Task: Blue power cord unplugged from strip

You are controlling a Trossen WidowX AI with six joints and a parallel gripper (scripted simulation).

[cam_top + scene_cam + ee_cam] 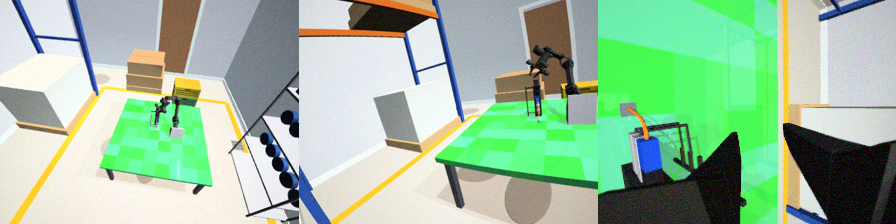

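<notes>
Now: gripper tip 30 mm past the blue plug, 70 mm to the left of it and 200 mm above it.
</notes>
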